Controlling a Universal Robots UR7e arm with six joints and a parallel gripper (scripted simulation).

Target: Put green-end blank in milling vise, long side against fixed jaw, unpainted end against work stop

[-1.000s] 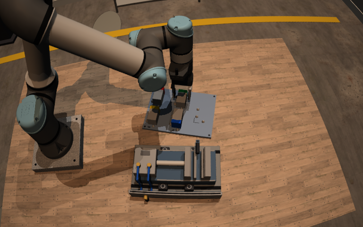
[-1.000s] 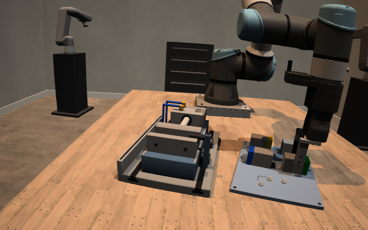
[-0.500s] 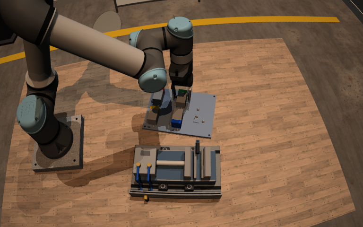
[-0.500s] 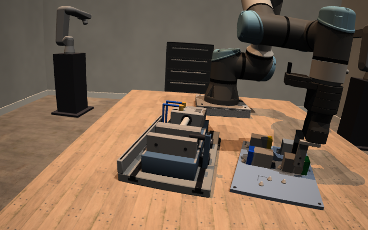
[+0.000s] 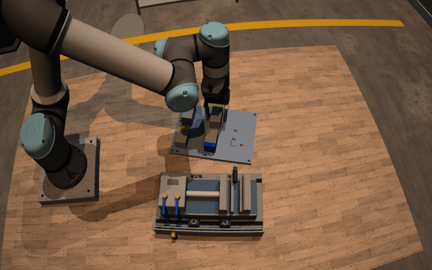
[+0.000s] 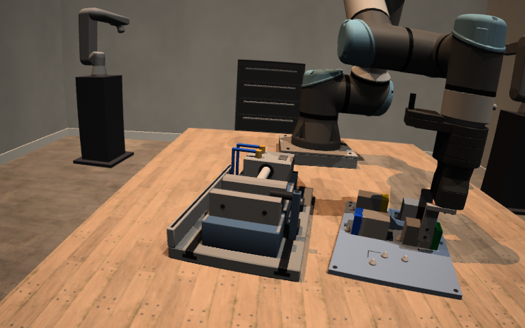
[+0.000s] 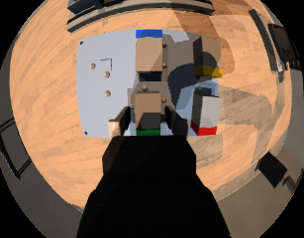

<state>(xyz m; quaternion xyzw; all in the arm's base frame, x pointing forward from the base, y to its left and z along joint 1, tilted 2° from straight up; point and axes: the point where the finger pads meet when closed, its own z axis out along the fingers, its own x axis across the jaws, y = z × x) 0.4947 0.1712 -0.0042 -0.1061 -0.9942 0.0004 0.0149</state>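
My hand is 2 cm above the green-ended blank. Also, from my hand: red-ended blank (9 cm behind, 2 cm to the left, 2 cm below); then grey plate (4 cm to the right, 4 cm below, 1 cm behind); then blue-ended blank (9 cm to the right, 2 cm below, 2 cm behind).
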